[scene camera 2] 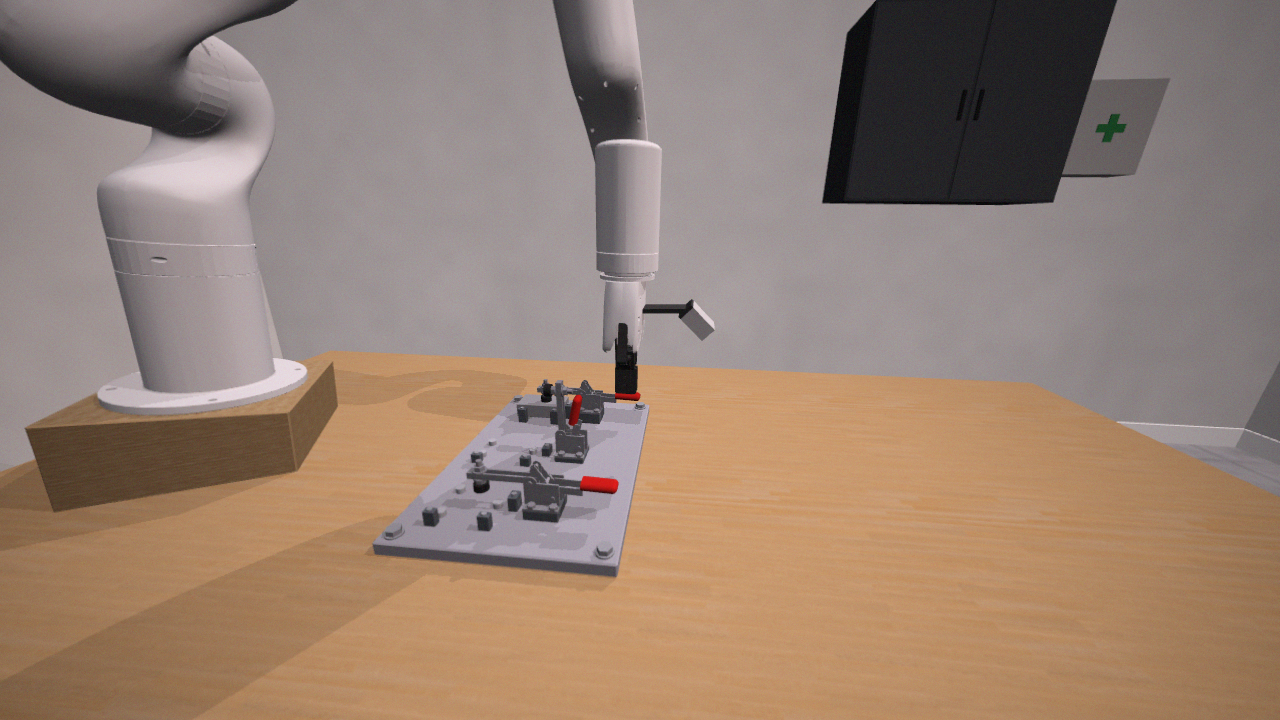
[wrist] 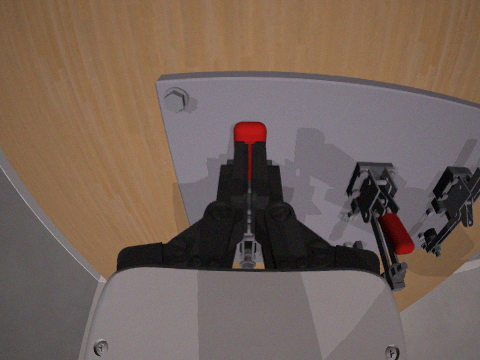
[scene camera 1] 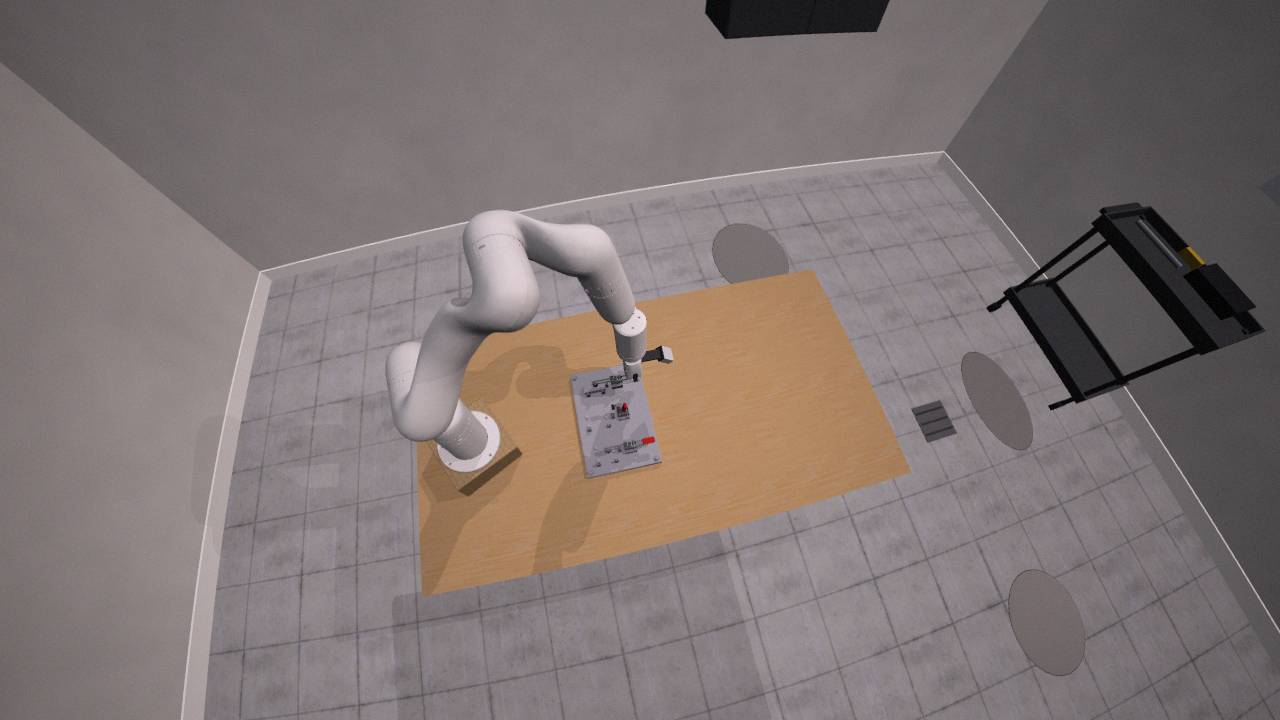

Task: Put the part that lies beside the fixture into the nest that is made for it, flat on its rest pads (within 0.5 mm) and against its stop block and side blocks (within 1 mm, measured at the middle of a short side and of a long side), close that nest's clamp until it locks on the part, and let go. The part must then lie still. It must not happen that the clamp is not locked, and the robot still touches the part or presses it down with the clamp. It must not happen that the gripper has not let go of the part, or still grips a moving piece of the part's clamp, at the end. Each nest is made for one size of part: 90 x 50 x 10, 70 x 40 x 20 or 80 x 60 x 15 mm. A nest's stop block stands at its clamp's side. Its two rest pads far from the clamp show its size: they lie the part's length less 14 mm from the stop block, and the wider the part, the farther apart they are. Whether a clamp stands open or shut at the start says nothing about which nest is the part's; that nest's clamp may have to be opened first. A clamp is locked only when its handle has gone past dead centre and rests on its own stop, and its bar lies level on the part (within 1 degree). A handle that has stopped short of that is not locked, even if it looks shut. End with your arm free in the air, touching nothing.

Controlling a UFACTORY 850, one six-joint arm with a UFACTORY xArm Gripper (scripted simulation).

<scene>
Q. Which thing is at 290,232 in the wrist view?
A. The gripper.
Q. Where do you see a clamp handle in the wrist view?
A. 401,243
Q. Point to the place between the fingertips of the gripper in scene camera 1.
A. At 632,374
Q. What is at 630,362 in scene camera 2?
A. The gripper.
</scene>
